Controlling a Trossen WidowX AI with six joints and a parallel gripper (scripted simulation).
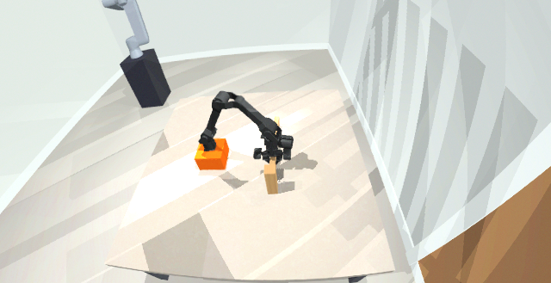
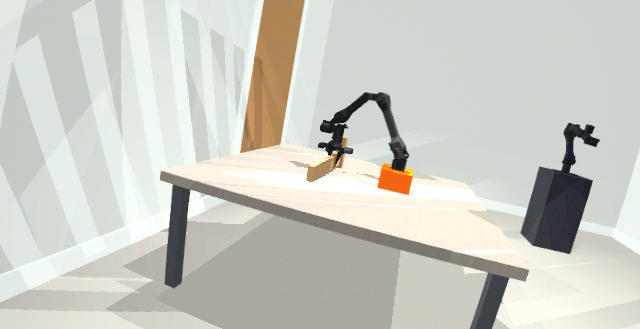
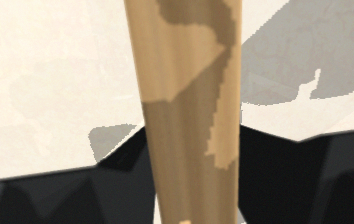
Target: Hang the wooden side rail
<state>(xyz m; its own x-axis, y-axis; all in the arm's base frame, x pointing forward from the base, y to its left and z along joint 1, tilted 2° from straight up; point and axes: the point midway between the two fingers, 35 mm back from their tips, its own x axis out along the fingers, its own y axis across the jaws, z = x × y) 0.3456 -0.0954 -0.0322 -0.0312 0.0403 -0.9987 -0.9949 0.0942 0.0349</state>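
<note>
The wooden headboard post is 10 mm behind my gripper tip, 130 mm to the right of it and 40 mm above it.
</note>
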